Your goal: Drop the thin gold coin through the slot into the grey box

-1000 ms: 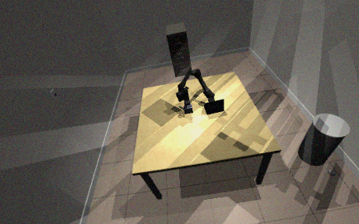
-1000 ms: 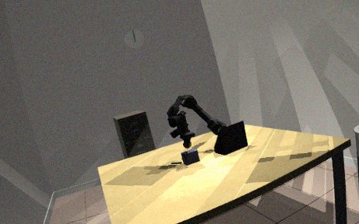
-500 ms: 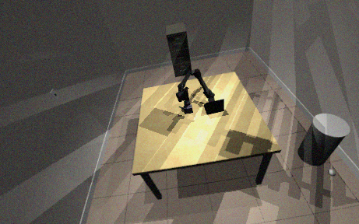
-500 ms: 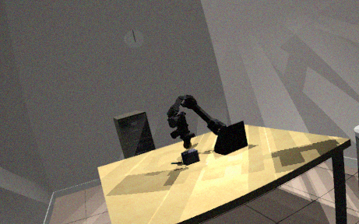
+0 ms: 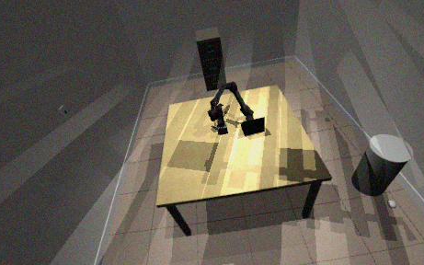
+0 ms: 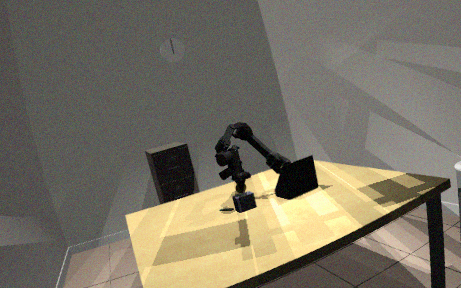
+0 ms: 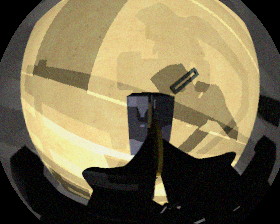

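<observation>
Right now my gripper tip is 2 cm below the gold coin.
</observation>
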